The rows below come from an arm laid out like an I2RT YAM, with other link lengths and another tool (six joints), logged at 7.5 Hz.
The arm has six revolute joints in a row. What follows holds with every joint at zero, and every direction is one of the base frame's.
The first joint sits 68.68 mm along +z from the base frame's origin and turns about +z.
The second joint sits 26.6 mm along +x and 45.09 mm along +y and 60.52 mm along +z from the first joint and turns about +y.
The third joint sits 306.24 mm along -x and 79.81 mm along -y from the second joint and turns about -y.
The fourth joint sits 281.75 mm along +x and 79.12 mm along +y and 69 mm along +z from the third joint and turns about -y.
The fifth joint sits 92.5 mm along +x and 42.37 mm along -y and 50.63 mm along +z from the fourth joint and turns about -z.
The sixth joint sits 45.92 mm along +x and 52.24 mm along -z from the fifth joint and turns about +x.
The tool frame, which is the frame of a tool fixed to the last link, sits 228 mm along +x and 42 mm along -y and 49 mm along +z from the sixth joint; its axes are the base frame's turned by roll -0.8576, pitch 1.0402 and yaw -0.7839 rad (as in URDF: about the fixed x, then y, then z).
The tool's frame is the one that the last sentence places.
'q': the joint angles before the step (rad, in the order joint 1, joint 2, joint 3, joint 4, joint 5, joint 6). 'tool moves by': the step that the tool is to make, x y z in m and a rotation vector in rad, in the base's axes. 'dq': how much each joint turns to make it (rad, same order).
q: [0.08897, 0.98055, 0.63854, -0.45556, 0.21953, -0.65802]
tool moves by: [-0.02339, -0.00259, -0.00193, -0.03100, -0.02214, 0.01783]
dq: [0.00001, -0.12441, -0.08006, -0.01685, 0.01057, -0.03677]
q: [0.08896, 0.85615, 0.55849, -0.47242, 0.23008, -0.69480]
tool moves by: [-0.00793, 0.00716, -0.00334, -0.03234, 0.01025, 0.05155]
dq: [0.00001, -0.03862, -0.01856, -0.01994, -0.01522, -0.05983]
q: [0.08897, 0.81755, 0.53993, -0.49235, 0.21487, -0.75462]
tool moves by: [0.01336, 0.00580, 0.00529, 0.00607, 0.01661, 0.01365]
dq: [0.00153, 0.07181, 0.05808, -0.00160, -0.01392, -0.00321]
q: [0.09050, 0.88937, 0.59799, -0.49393, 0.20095, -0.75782]
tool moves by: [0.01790, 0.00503, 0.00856, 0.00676, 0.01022, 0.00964]
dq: [0.00002, 0.08146, 0.07069, 0.00149, -0.01221, -0.00147]
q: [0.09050, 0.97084, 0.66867, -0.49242, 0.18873, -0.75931]
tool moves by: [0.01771, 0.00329, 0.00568, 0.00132, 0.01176, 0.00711]
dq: [-0.00152, 0.07825, 0.06597, 0.00154, -0.00771, -0.00462]
